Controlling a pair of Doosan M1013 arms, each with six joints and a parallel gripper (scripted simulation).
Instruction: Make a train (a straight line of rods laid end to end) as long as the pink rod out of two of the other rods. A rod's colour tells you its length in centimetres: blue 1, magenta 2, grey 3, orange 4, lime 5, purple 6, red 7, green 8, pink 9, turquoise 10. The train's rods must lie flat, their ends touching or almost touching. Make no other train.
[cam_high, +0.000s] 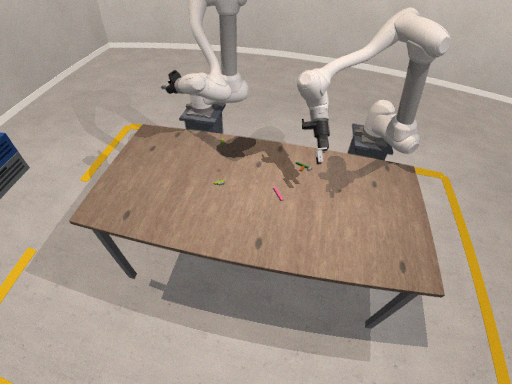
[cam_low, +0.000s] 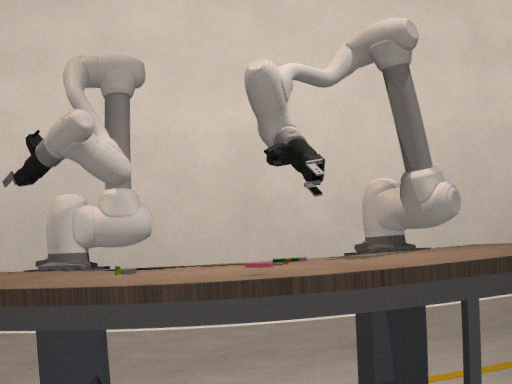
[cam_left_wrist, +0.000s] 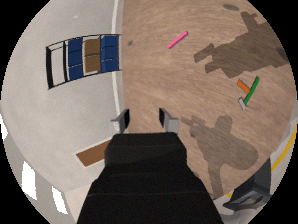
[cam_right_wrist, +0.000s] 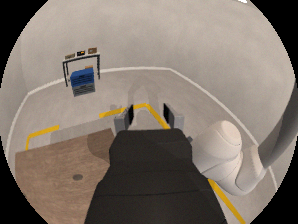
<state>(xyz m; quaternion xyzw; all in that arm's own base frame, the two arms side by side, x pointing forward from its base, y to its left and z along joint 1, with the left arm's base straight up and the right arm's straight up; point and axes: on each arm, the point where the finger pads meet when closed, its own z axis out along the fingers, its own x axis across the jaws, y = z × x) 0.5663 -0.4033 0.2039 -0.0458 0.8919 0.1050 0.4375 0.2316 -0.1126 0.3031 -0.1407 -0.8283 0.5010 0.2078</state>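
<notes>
The green rod is 160 mm behind my left hand, 70 mm to the right of it and 200 mm below it. Round my left hand: pink rod 80 mm ahead, 170 mm to the right, 200 mm below; then orange rod 130 mm behind, 70 mm to the right, 200 mm below.
</notes>
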